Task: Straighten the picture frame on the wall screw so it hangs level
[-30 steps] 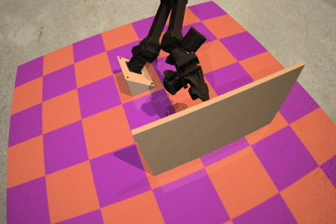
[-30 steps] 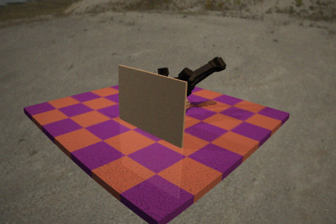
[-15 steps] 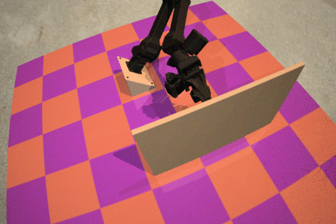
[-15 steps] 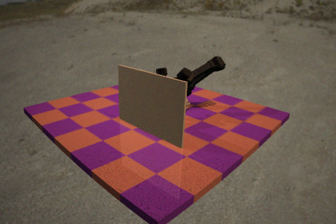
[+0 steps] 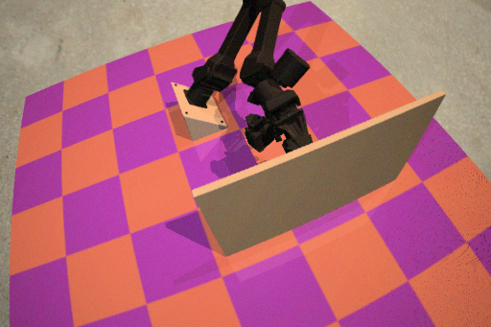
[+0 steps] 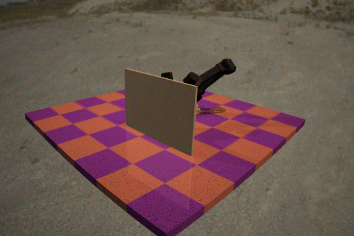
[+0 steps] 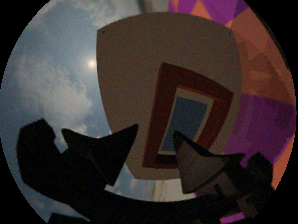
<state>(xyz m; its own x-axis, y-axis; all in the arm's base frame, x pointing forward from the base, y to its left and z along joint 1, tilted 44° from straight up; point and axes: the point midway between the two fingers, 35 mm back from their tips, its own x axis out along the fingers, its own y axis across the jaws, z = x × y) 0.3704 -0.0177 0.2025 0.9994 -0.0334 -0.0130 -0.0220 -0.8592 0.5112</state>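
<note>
The picture frame is 5 cm below my gripper tip, 2 cm to the left of it and 1 cm ahead of it. From my gripper tip the other things lie so: wall panel 6 cm below, 2 cm to the left, 2 cm ahead.
</note>
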